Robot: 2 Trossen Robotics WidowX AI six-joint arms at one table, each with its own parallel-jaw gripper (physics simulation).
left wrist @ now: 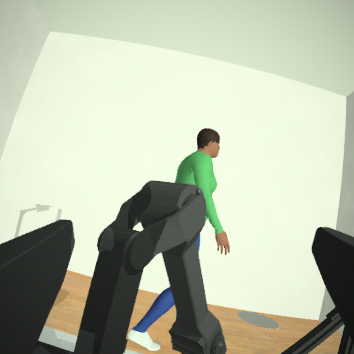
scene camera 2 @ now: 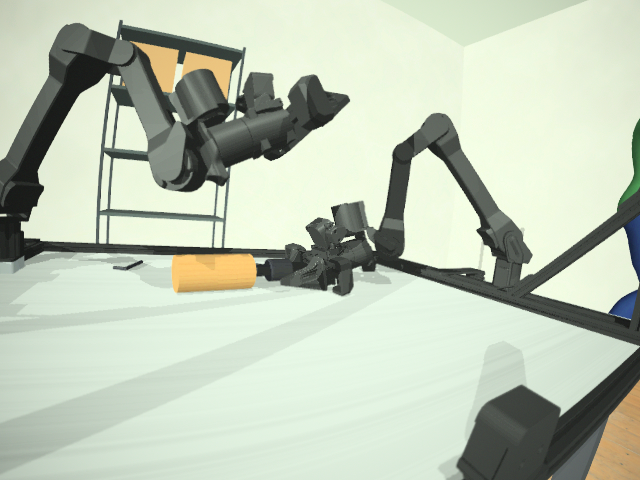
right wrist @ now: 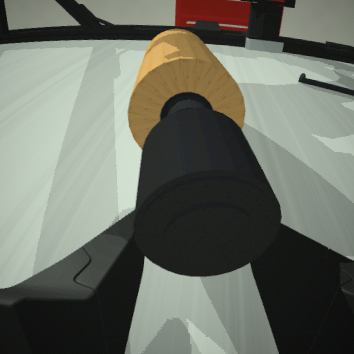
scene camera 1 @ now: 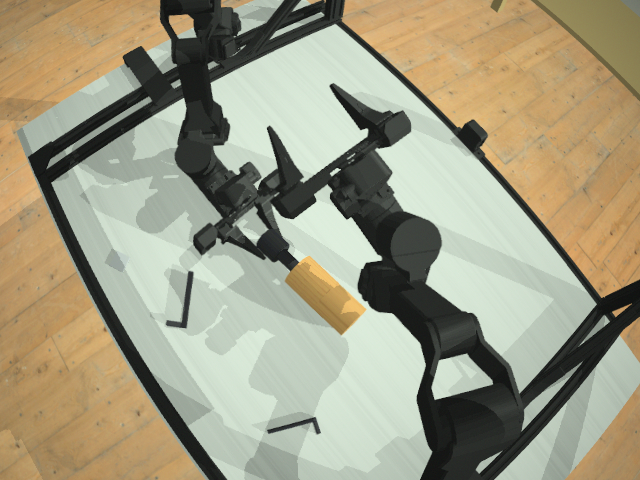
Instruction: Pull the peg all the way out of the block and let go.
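Observation:
The orange cylindrical block lies on its side on the table. The black peg has a thick head outside the block and a thinner shaft whose far end is hidden in the block's end hole. My right gripper is shut on the peg's head, with a finger at each side. My left gripper is wide open and empty. It is raised above the table, away from the block, and above the right gripper in scene camera 2.
Two thin black L-shaped pieces lie on the table, left of and below the block in scene camera 1. Dark rails edge the table. A dark box-shaped device is at one edge. The left arm stretches over the table beside the block.

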